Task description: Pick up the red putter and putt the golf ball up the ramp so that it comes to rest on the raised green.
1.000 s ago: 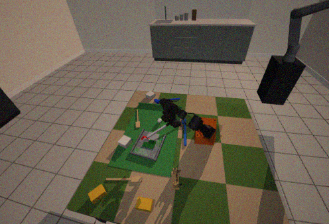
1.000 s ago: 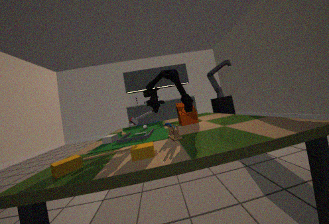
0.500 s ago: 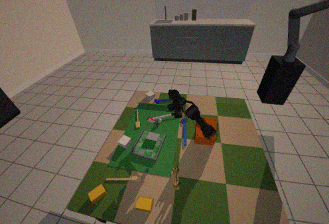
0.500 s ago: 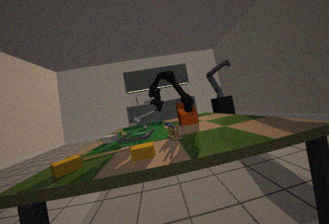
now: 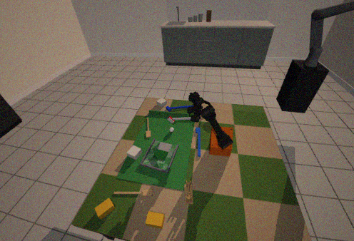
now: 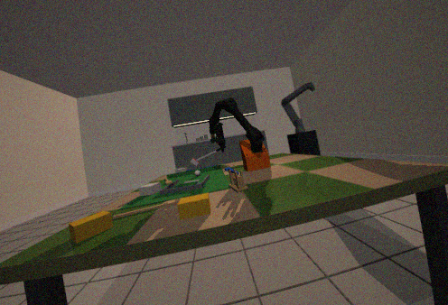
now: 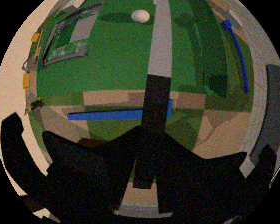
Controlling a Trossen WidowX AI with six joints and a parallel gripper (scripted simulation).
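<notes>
My gripper tip is 12 cm short of the red putter and 1 cm to the left of it. From my gripper tip the other things lie so: wooden stand 2 cm behind, 53 cm to the left, 11 cm below; then golf ball 21 cm ahead, 2 cm to the left, 12 cm below.
</notes>
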